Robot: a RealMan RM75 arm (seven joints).
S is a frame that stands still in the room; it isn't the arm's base.
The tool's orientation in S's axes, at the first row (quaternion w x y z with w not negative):
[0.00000, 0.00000, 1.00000, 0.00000]
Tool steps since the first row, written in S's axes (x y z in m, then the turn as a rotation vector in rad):
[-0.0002, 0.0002, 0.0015, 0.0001, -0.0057, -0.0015]
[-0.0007, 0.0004, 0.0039, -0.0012, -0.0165, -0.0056]
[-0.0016, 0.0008, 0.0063, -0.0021, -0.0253, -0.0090]
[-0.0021, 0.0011, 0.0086, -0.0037, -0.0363, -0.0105]
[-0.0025, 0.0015, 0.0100, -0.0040, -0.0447, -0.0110]
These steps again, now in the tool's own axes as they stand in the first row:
[0.0002, 0.0002, -0.0015, -0.0001, -0.0057, 0.0015]
[0.0007, 0.0004, -0.0039, 0.0012, -0.0165, 0.0056]
[0.0016, 0.0008, -0.0063, 0.0021, -0.0253, 0.0090]
[0.0021, 0.0011, -0.0086, 0.0037, -0.0363, 0.0105]
[0.0025, 0.0015, -0.0100, 0.0040, -0.0447, 0.0110]

